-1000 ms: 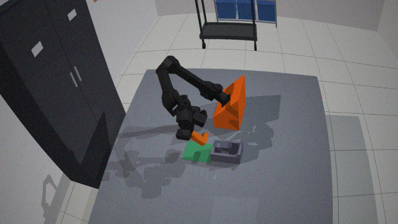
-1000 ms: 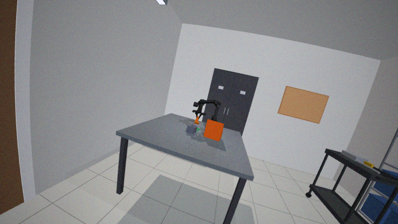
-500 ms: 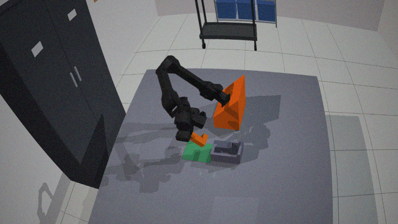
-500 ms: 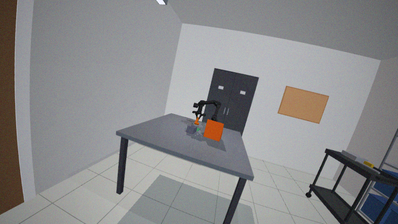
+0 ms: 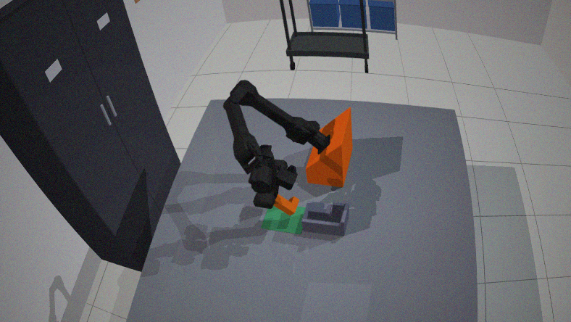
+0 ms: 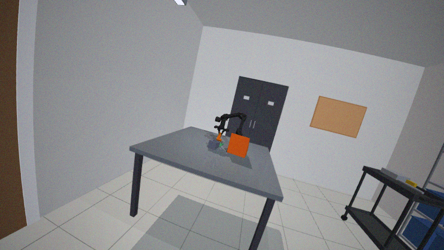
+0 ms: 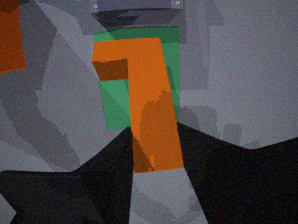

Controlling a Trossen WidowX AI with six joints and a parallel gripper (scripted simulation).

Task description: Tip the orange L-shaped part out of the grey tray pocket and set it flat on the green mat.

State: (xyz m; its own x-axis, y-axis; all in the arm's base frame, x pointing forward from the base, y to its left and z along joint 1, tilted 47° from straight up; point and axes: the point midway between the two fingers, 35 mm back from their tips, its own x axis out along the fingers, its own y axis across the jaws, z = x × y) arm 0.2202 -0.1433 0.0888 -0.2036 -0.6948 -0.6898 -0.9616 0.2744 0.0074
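Now: gripper tip 20 mm to the right of the green mat and 130 mm above it. Also, from my gripper tip: orange L-shaped part: 10 mm behind, 30 mm to the left, 30 mm below.
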